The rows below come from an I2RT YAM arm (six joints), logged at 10 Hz.
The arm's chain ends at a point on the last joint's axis. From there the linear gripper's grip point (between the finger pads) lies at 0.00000 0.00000 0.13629 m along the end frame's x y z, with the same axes.
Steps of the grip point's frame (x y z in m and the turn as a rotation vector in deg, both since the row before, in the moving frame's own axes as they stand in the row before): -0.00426 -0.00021 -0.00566 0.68 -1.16 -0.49; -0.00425 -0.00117 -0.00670 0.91 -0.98 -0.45; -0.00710 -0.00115 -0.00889 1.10 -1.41 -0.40; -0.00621 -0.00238 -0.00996 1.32 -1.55 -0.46; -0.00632 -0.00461 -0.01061 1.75 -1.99 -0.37; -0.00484 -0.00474 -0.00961 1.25 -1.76 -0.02
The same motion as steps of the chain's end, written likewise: -0.00149 0.00140 -0.00562 0.68 -1.16 -0.49; -0.00191 0.00099 -0.00666 0.91 -0.98 -0.45; -0.00374 0.00145 -0.00882 1.10 -1.41 -0.40; -0.00251 0.00074 -0.00987 1.32 -1.55 -0.46; -0.00157 -0.00046 -0.01046 1.75 -1.99 -0.37; -0.00065 -0.00177 -0.00951 1.25 -1.76 -0.02
